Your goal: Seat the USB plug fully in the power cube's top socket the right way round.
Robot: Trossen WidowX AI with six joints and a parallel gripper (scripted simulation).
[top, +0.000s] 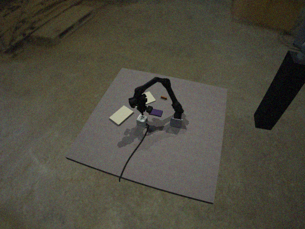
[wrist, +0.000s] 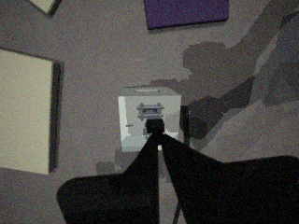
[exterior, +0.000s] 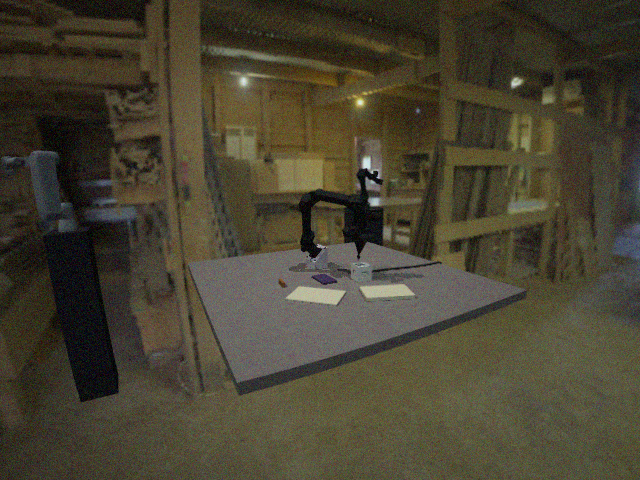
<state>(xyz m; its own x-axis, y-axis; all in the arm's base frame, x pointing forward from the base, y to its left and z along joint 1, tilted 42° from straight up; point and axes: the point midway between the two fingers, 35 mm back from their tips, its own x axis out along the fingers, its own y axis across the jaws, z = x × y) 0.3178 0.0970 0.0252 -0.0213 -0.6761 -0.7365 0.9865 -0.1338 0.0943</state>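
My gripper tip is 1 cm above the USB plug. The rest, counted from my gripper tip: purple block (14 cm to the right, 13 cm below, 9 cm behind).
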